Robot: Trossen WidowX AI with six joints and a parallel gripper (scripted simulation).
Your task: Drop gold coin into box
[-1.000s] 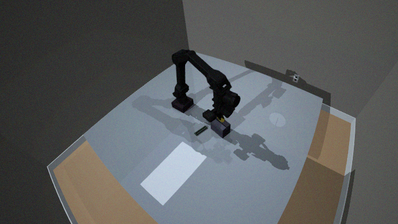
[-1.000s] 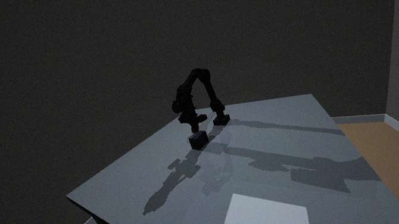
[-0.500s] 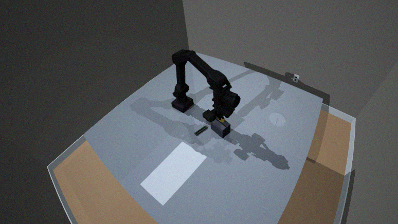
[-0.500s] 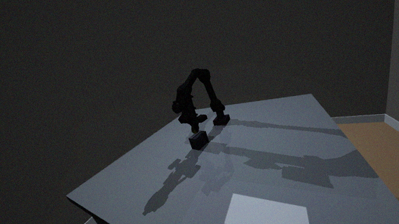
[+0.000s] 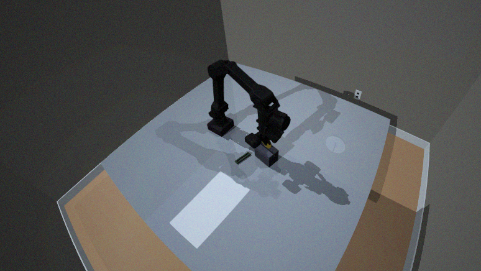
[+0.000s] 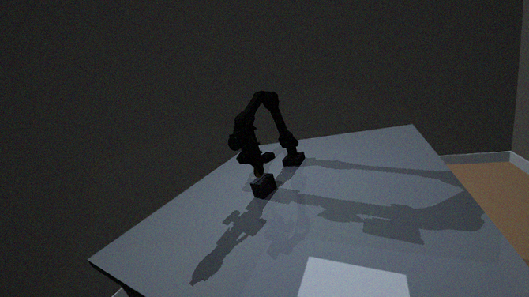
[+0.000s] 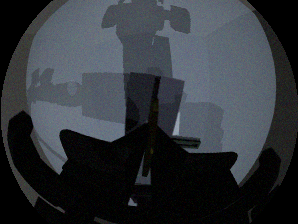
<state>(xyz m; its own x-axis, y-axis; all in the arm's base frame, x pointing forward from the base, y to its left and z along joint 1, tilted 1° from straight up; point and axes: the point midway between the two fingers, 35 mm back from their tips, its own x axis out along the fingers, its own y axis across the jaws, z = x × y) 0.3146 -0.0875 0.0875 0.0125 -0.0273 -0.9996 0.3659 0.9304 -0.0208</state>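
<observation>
Now: the gold coin 20 mm above my gripper tip.
</observation>
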